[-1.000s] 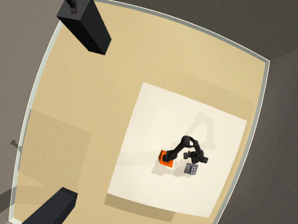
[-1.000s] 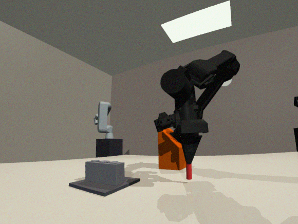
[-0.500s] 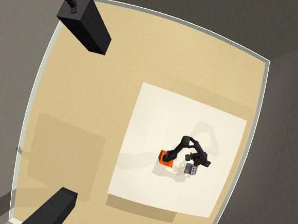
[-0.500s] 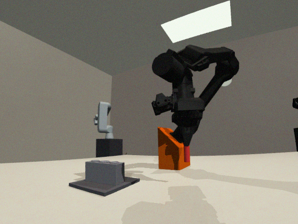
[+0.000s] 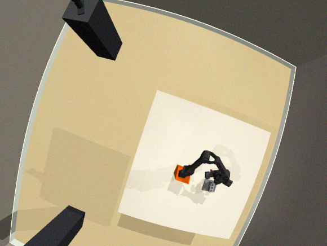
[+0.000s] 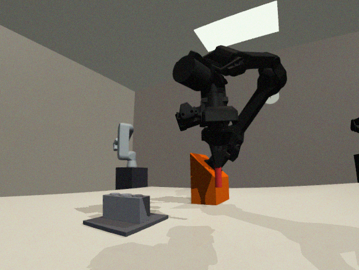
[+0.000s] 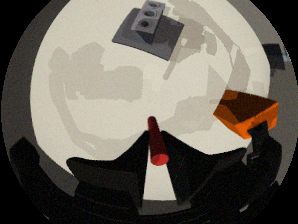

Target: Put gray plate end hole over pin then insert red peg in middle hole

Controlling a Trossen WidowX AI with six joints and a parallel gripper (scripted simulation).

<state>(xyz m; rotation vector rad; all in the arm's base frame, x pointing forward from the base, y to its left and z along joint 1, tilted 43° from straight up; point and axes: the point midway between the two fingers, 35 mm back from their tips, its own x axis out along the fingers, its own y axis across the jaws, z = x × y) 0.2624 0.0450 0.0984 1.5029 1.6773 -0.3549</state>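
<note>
Right now the plate is 180 mm to the right of my gripper tip, 90 mm ahead of it and 70 mm below it. Also, from my gripper tip: red peg right at my gripper tip; base 160 mm to the right, 110 mm below, 80 mm ahead.
</note>
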